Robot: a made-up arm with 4 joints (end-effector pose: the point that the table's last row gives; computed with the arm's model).
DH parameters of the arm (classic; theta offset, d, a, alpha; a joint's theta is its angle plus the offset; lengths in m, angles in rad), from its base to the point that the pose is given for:
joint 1: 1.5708 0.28 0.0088 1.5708
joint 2: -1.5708 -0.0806 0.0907 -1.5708
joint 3: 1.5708 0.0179 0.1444 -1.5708
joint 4: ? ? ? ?
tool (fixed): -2.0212 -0.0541 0 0
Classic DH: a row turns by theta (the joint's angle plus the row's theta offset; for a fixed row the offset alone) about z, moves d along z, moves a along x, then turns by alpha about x.
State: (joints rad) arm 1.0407 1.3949 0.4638 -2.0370
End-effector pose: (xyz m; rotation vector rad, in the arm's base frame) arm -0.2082 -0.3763 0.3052 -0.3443 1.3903 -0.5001
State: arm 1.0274 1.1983 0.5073 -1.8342
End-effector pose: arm -0.1889 -0.3781 0.2721 -0.2777 1.2257 -0.3953
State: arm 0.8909 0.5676 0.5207 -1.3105
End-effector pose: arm -0.1547 -0.3596 0.2270 -0.2007 0.7252 -0.2520
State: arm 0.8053 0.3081 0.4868 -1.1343
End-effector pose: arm -0.1499 -0.3496 0.2280 -0.2281 0.5234 -0.2451
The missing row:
joint 4: -1.1204 0 -0.2192 0
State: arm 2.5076 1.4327 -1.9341 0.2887
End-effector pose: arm -0.0085 -0.0642 0.1278 1.6694 0.1328 0.7607
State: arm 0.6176 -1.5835 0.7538 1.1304
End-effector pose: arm 0.0486 -0.1774 0.2622 -1.3208 0.9609 0.7655
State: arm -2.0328 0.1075 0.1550 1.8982
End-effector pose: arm 0.2092 -0.0178 0.1533 0.1018 -0.1587 -0.1259
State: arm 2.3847 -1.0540 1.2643 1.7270
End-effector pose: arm 0.1180 -0.0519 0.0861 1.6594 -1.0650 -2.2836
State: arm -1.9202 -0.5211 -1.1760 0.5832
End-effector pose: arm -0.0970 0.0500 0.2654 -1.2738 0.0782 -0.8538
